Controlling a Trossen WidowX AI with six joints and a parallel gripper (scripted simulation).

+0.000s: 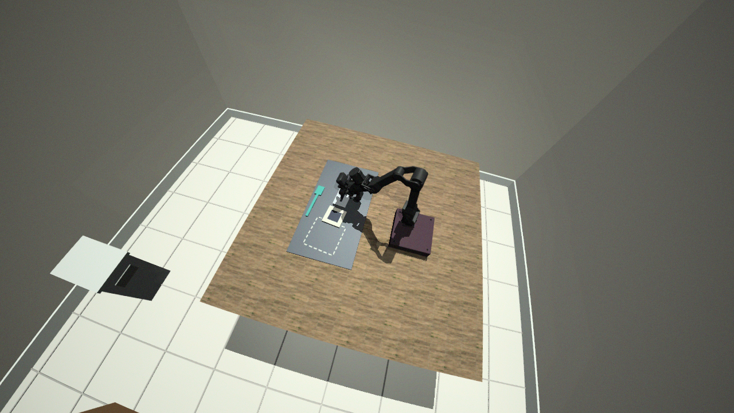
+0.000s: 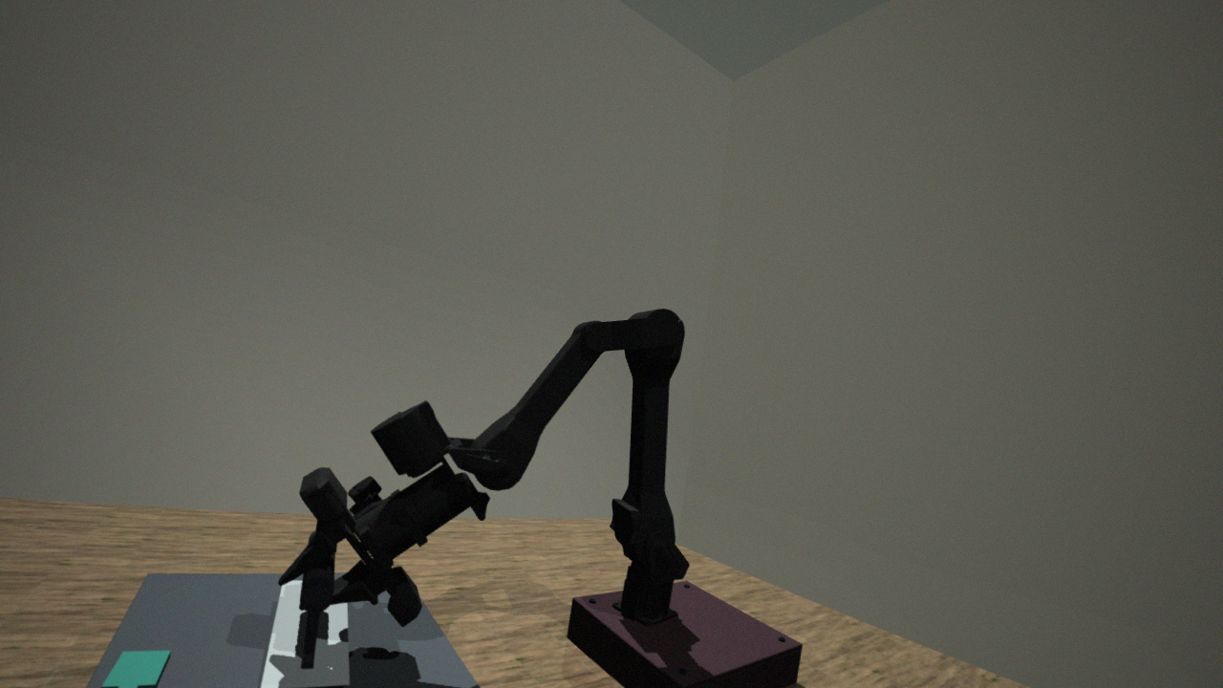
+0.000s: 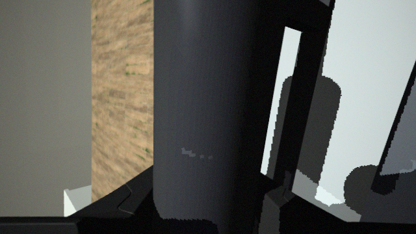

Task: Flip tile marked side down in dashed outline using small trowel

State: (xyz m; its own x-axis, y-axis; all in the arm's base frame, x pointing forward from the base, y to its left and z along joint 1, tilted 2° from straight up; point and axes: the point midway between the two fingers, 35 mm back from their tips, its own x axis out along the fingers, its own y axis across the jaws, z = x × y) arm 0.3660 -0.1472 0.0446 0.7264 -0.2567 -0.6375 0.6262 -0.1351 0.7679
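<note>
Now: gripper tip 1 cm short of the cream tile, 15 cm to the right of it and 6 cm above it. The rest, counted from my gripper tip: teal flat tool (13 cm ahead, 4 cm to the left, 7 cm below).
</note>
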